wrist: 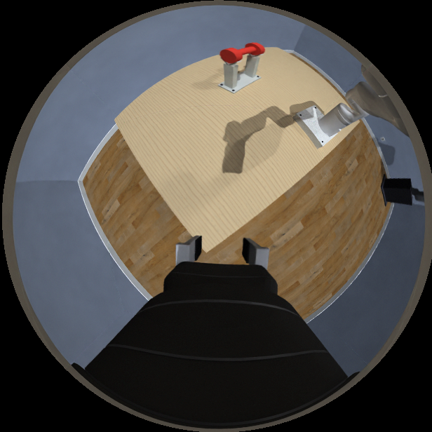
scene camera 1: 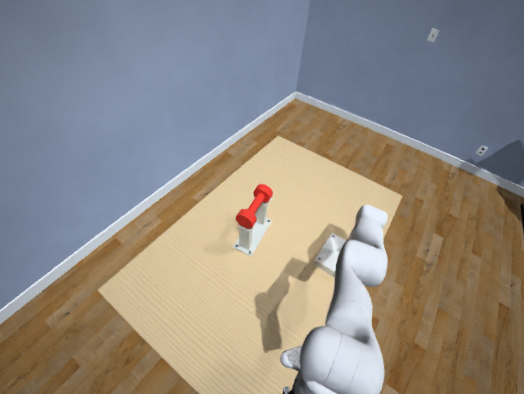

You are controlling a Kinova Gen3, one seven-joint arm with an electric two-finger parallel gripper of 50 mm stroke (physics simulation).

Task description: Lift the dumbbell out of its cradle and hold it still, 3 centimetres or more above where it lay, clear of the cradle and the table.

The same spot on a cradle: [wrist: 233, 82] is [scene camera 1: 249, 244].
